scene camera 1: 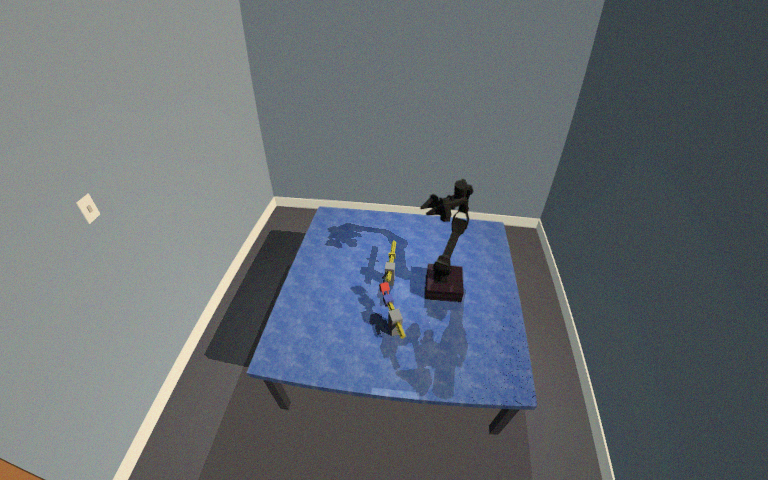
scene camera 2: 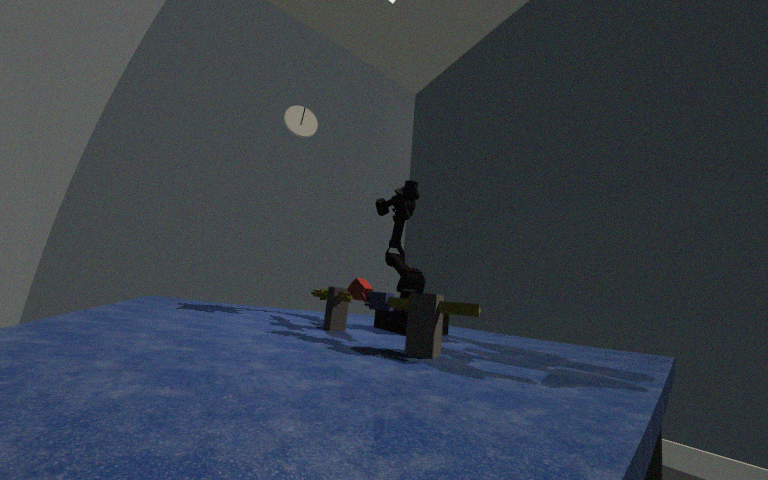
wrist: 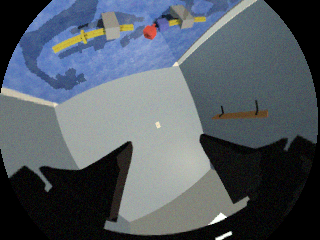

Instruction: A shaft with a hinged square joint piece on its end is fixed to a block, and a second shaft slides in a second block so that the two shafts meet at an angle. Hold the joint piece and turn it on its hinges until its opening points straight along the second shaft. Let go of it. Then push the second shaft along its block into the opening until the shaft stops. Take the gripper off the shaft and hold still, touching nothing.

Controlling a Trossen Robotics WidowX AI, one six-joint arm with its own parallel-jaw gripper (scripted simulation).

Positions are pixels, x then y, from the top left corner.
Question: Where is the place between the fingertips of my gripper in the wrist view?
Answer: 167,141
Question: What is my gripper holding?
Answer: Nothing.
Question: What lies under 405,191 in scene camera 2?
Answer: My gripper.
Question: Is my gripper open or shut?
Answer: Open.
